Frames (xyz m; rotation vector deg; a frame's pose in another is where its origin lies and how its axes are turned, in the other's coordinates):
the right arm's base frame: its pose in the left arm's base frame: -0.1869 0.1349 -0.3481 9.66 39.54 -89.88
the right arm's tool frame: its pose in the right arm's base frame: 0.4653 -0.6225 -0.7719 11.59 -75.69 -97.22
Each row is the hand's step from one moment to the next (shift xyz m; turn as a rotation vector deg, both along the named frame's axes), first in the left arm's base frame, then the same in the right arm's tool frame.
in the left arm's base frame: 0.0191 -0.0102 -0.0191 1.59 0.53 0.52
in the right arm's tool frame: -0.0279 0.0057 0.0045 -0.26 0.01 1.74
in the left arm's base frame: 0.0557 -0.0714 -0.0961 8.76 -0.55 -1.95
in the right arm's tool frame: -0.1247 0.0394 -0.0183 -6.21 1.42 6.34
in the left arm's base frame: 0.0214 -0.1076 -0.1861 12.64 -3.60 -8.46
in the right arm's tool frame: -0.1901 0.0322 -0.0974 -14.30 2.49 5.81
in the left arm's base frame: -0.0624 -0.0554 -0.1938 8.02 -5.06 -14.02
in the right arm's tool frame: -0.1414 -0.0339 -0.1529 -16.88 0.86 -0.91
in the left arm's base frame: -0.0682 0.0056 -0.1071 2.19 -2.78 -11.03
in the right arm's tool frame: -0.0525 -0.0580 -0.1002 -10.89 -1.19 -3.75
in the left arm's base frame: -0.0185 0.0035 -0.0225 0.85 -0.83 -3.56
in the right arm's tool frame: -0.0083 -0.0151 -0.0237 -3.57 -0.42 -1.07
